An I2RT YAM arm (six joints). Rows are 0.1 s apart.
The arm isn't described. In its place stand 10 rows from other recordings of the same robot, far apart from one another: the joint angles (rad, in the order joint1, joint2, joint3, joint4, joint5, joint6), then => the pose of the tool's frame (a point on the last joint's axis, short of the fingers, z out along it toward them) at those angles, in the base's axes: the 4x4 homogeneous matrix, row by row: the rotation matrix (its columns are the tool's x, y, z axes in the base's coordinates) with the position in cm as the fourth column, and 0 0 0 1 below.
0.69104 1.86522 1.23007 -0.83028 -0.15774 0.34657 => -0.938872, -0.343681, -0.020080, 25.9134; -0.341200, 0.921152, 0.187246, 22.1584; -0.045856, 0.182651, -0.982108, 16.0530; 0, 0, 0, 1
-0.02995 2.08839 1.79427 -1.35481 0.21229 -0.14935 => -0.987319, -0.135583, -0.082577, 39.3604; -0.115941, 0.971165, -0.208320, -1.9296; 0.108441, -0.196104, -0.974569, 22.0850; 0, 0, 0, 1
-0.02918 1.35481 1.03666 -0.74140 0.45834 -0.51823 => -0.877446, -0.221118, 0.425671, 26.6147; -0.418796, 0.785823, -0.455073, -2.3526; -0.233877, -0.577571, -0.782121, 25.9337; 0, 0, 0, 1
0.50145 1.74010 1.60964 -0.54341 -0.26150 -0.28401 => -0.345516, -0.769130, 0.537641, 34.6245; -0.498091, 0.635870, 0.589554, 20.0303; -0.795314, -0.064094, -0.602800, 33.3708; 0, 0, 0, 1
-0.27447 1.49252 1.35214 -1.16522 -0.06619 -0.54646 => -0.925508, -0.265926, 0.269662, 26.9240; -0.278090, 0.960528, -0.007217, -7.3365; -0.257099, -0.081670, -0.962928, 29.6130; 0, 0, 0, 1
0.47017 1.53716 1.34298 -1.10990 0.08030 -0.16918 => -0.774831, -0.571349, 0.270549, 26.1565; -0.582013, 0.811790, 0.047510, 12.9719; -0.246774, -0.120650, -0.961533, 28.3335; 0, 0, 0, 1
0.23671 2.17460 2.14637 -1.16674 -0.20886 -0.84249 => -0.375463, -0.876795, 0.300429, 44.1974; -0.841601, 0.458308, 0.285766, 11.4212; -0.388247, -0.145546, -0.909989, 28.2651; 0, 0, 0, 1
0.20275 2.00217 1.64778 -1.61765 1.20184 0.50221 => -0.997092, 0.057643, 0.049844, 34.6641; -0.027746, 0.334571, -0.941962, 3.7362; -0.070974, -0.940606, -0.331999, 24.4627; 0, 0, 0, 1
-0.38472 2.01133 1.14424 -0.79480 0.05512 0.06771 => -0.895906, 0.431689, -0.104866, 30.2254; 0.435632, 0.899965, -0.016977, -12.4497; 0.087047, -0.060893, -0.994341, 9.5227; 0, 0, 0, 1
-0.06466 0.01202 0.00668 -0.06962 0.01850 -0.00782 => -0.075380, 0.082425, 0.993742, 11.0346; -0.002954, 0.996555, -0.082883, -0.7805; -0.997150, -0.009183, -0.074877, 16.7158; 0, 0, 0, 1
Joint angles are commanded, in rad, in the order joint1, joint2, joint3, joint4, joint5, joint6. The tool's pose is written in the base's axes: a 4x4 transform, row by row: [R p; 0 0 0 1], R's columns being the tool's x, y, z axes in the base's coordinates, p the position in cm. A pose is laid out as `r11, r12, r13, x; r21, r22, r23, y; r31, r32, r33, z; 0, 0, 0, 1`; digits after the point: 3 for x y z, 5 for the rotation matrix.
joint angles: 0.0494, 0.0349, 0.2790, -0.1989, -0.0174, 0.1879
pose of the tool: 0.03187, -0.07399, 0.99675, 8.874; 0.18857, 0.97979, 0.06670, 0.501; -0.98154, 0.18583, 0.04518, 24.510; 0, 0, 0, 1
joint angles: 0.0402, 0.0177, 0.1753, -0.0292, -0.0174, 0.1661
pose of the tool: 0.11669, -0.07779, 0.99012, 9.717; 0.17014, 0.98376, 0.05724, 0.453; -0.97849, 0.16178, 0.12803, 22.992; 0, 0, 0, 1
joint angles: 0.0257, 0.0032, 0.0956, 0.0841, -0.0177, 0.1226
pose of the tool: 0.16894, -0.06425, 0.98353, 10.226; 0.12666, 0.99101, 0.04299, 0.326; -0.97745, 0.11731, 0.17556, 21.594; 0, 0, 0, 1
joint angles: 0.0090, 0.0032, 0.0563, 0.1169, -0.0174, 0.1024
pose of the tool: 0.16562, -0.04330, 0.98524, 10.547; 0.10370, 0.99426, 0.02627, 0.157; -0.98072, 0.09782, 0.16916, 20.581; 0, 0, 0, 1
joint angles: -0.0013, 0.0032, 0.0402, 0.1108, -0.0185, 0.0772
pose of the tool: 0.14551, -0.02830, 0.98895, 10.701; 0.07692, 0.99689, 0.01721, 0.052; -0.98636, 0.07357, 0.14724, 19.951; 0, 0, 0, 1
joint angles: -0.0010, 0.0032, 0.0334, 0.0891, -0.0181, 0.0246
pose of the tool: 0.11856, -0.01989, 0.99275, 10.789; 0.02447, 0.99955, 0.01711, 0.054; -0.99264, 0.02227, 0.11900, 19.476; 0, 0, 0, 1
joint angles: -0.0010, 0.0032, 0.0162, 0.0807, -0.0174, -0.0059
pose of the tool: 0.09366, -0.01577, 0.99548, 10.931; -0.00599, 0.99985, 0.01640, 0.051; -0.99559, -0.00750, 0.09355, 18.778; 0, 0, 0, 1
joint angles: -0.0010, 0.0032, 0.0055, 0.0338, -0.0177, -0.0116
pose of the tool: 0.03628, -0.01627, 0.99921, 11.038; -0.01163, 0.99979, 0.01670, 0.052; -0.99927, -0.01223, 0.03609, 17.887; 0, 0, 0, 1
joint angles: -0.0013, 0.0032, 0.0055, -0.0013, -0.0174, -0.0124
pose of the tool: 0.00120, -0.01609, 0.99987, 11.046; -0.01240, 0.99979, 0.01610, 0.048; -0.99992, -0.01242, 0.00100, 17.502; 0, 0, 0, 1
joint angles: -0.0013, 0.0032, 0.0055, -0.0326, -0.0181, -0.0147
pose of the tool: -0.03005, -0.01723, 0.99940, 11.040; -0.01466, 0.99975, 0.01680, 0.050; -0.99944, -0.01414, -0.03029, 17.159; 0, 0, 0, 1
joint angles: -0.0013, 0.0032, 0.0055, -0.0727, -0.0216, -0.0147
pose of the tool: -0.07004, -0.02128, 0.99732, 11.018; -0.01461, 0.99969, 0.02030, 0.063; -0.99744, -0.01314, -0.07033, 16.720; 0, 0, 0, 1
